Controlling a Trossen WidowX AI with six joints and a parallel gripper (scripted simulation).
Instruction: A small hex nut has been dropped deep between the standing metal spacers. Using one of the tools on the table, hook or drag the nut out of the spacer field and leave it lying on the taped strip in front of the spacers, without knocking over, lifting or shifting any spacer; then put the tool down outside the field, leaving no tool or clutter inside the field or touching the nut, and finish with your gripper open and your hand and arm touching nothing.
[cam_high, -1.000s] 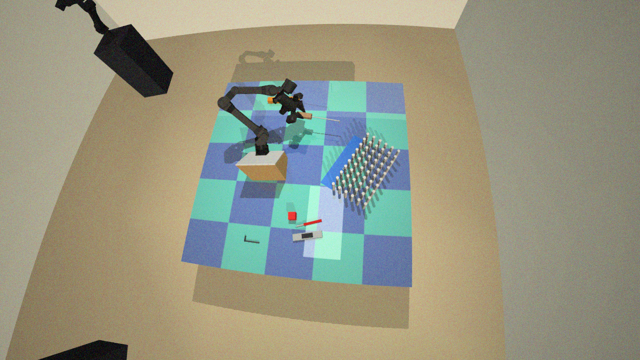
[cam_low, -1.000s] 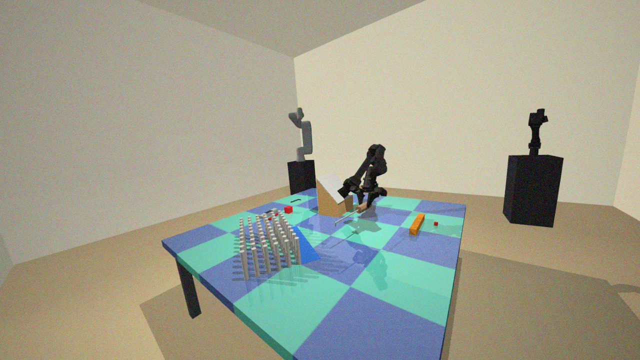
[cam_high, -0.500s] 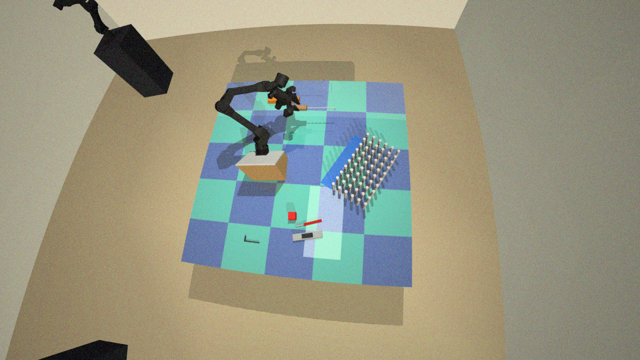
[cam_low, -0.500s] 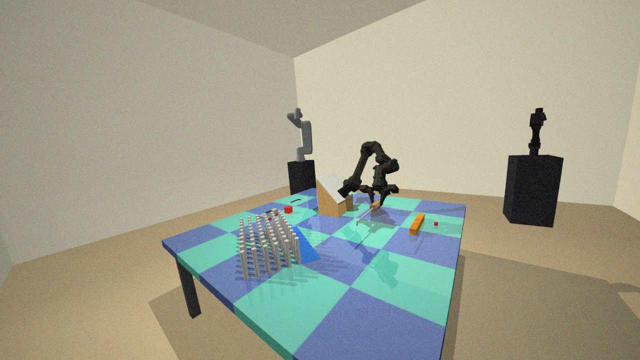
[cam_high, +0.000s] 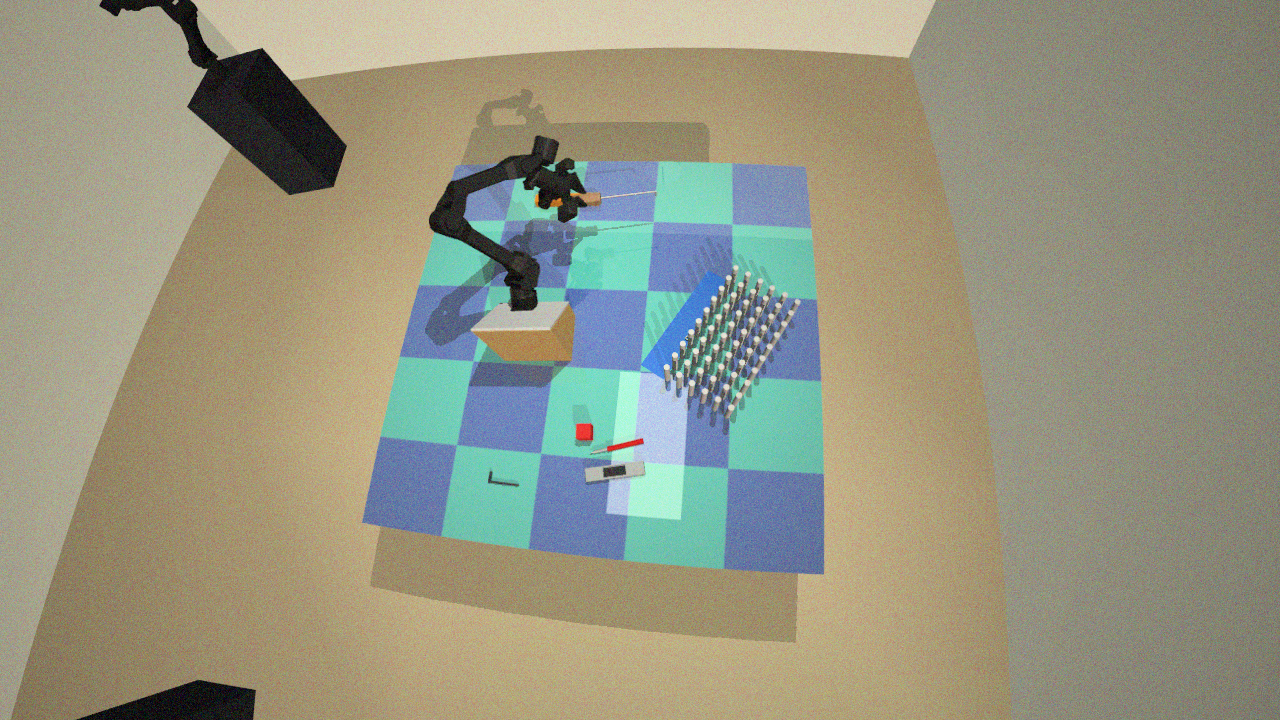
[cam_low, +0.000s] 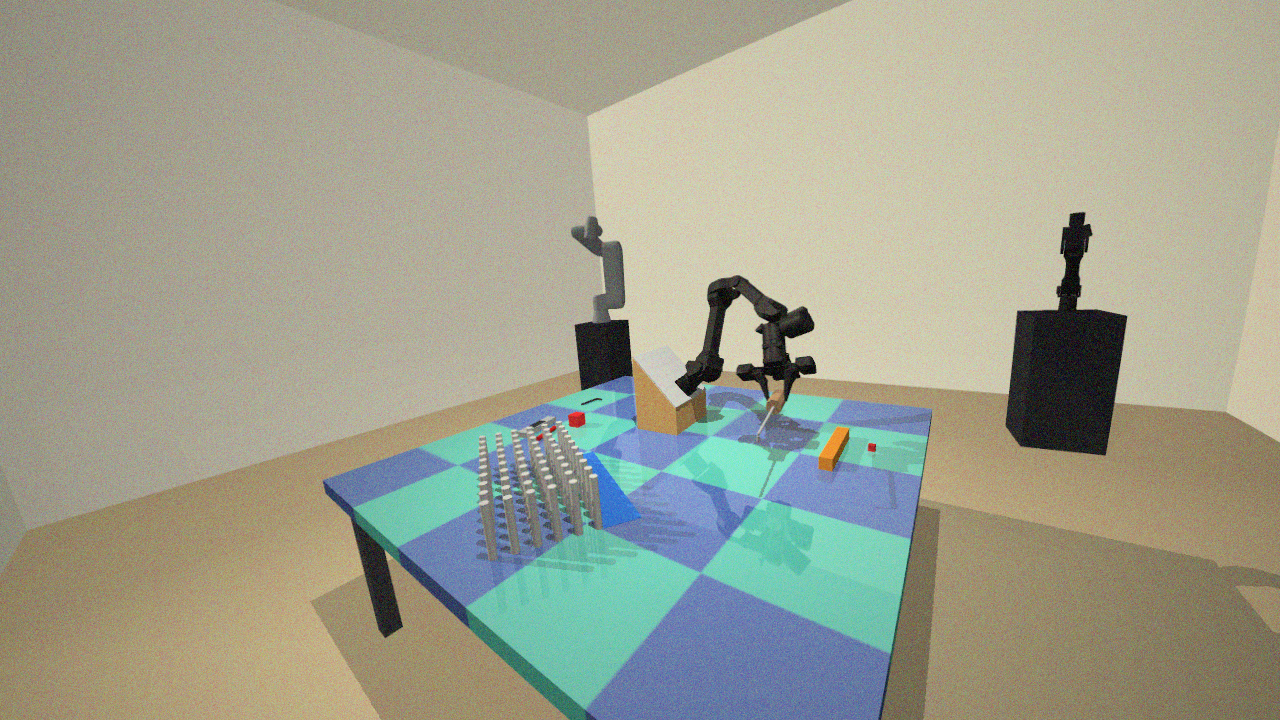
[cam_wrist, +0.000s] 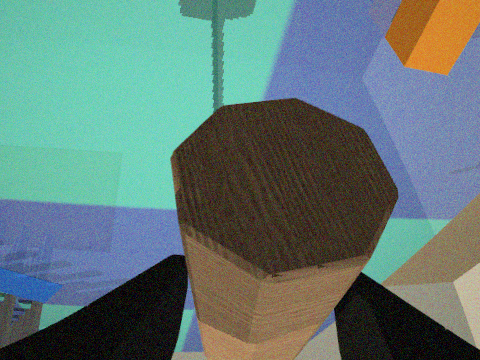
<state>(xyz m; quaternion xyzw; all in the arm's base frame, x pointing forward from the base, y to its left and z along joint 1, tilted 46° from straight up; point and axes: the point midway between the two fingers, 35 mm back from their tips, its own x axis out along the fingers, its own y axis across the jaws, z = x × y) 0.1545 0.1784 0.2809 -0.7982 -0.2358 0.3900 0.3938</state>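
Right now my gripper tip is 9 cm past the orange block, 12 cm to the right of it and 14 cm above it. Also, from my gripper tip: small red cube 14 cm behind, 21 cm to the left, 15 cm below; blue taped strip 28 cm ahead, 36 cm to the right, 15 cm below; wooden-handled pick 11 cm ahead, 1 cm to the left, 1 cm below.
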